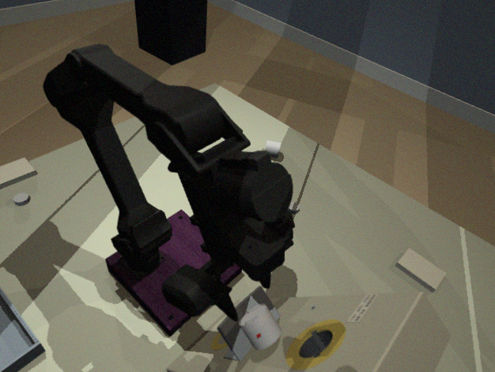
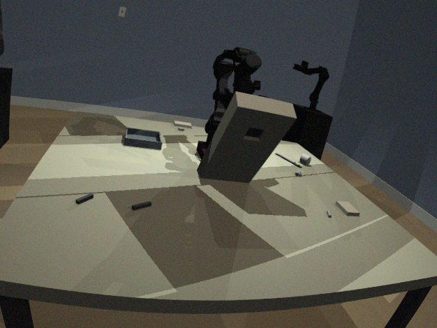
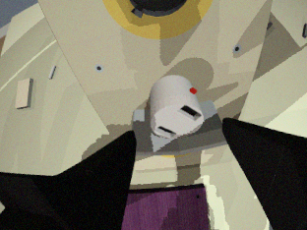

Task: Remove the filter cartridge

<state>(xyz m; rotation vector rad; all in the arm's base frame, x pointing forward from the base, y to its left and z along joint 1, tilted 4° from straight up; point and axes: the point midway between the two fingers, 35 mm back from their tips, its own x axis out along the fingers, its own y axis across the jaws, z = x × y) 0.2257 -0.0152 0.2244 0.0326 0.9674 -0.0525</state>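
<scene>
Right now the round grey filter cartridge is 2 cm ahead of my gripper tip and 3 cm below it. Round my gripper tip: grey tray (34 cm behind, 26 cm to the right, 20 cm below); grey wedge-like flap (1 cm ahead, 7 cm below); sloping service panel (6 cm ahead, 5 cm below).
</scene>
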